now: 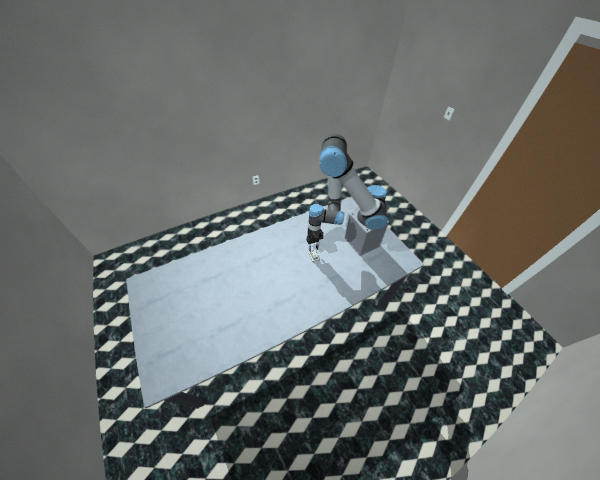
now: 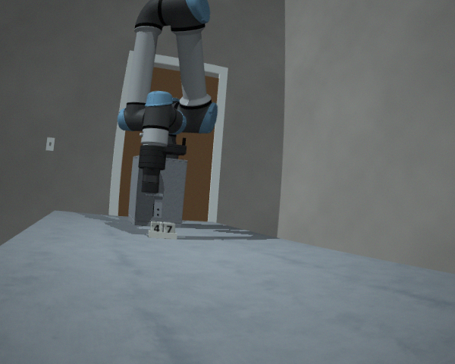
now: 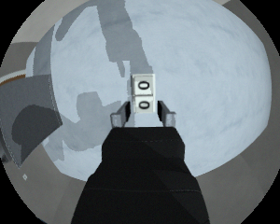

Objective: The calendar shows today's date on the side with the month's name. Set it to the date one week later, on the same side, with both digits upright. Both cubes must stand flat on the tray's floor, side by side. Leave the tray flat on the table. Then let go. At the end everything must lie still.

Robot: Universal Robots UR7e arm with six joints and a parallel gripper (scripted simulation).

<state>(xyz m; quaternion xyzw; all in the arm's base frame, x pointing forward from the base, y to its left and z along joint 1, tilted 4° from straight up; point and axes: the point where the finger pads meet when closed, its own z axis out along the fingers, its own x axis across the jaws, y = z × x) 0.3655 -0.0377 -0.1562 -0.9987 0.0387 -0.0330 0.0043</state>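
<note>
Right now my hand is 2 cm to the right of the white calendar tray and 6 cm above it.
</note>
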